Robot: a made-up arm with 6 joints. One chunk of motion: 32 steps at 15 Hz.
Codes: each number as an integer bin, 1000 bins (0 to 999) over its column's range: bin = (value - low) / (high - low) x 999, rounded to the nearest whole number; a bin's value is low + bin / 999 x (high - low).
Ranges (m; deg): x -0.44..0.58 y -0.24..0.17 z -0.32..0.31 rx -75..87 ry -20..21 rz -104..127
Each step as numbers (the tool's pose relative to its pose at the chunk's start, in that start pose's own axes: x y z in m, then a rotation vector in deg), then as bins.
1 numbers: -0.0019 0.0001 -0.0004 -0.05 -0.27 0.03
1 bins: 429 585 507 462 481 450
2 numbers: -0.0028 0.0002 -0.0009 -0.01 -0.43 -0.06
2 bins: 428 585 506 462 477 450
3 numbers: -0.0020 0.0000 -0.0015 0.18 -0.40 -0.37
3 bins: 429 585 505 464 478 448
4 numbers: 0.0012 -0.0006 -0.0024 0.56 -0.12 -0.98
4 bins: 432 583 504 466 484 446
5 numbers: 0.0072 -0.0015 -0.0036 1.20 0.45 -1.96
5 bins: 438 581 502 470 498 441
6 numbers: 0.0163 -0.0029 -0.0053 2.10 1.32 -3.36
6 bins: 447 578 499 475 519 435
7 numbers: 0.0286 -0.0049 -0.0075 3.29 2.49 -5.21
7 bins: 459 573 496 483 548 427
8 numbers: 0.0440 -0.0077 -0.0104 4.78 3.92 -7.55
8 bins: 474 566 491 492 583 417
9 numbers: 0.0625 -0.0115 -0.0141 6.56 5.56 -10.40
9 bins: 492 557 485 503 623 405
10 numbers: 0.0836 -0.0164 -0.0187 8.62 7.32 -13.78
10 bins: 513 545 478 516 666 390
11 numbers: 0.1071 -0.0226 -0.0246 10.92 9.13 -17.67
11 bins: 536 530 468 530 710 373
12 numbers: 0.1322 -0.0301 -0.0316 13.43 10.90 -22.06
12 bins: 560 511 457 545 753 354
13 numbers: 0.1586 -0.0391 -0.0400 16.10 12.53 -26.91
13 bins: 586 490 444 562 793 333
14 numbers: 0.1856 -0.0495 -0.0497 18.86 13.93 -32.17
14 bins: 613 464 429 579 827 311
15 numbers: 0.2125 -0.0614 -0.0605 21.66 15.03 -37.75
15 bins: 639 435 411 596 854 287
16 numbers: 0.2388 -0.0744 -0.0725 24.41 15.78 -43.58
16 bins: 665 403 392 613 872 261
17 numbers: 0.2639 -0.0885 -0.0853 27.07 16.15 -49.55
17 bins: 689 369 372 629 881 235
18 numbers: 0.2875 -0.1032 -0.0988 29.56 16.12 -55.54
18 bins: 713 333 351 645 880 210
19 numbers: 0.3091 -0.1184 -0.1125 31.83 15.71 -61.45
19 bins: 734 296 329 659 870 184
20 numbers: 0.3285 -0.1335 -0.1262 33.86 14.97 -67.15
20 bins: 753 259 307 671 852 159
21 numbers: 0.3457 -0.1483 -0.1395 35.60 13.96 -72.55
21 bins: 770 223 286 682 827 136
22 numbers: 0.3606 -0.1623 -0.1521 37.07 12.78 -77.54
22 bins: 784 189 266 691 799 114
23 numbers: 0.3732 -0.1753 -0.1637 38.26 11.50 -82.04
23 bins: 796 158 248 698 768 95
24 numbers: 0.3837 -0.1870 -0.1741 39.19 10.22 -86.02
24 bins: 807 129 231 704 736 78
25 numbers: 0.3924 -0.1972 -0.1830 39.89 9.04 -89.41
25 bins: 815 104 217 708 708 63
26 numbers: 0.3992 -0.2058 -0.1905 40.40 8.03 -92.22
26 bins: 822 83 205 712 683 51
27 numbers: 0.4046 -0.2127 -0.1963 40.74 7.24 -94.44
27 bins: 827 67 196 714 664 41
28 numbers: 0.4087 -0.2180 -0.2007 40.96 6.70 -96.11
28 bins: 831 54 189 715 651 34
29 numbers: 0.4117 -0.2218 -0.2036 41.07 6.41 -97.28
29 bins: 834 44 185 716 644 29
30 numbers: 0.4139 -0.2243 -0.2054 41.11 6.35 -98.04
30 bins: 836 38 182 716 642 26
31 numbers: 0.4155 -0.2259 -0.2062 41.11 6.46 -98.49
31 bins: 838 34 180 716 645 24
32 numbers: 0.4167 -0.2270 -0.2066 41.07 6.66 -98.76
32 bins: 839 32 180 716 650 23
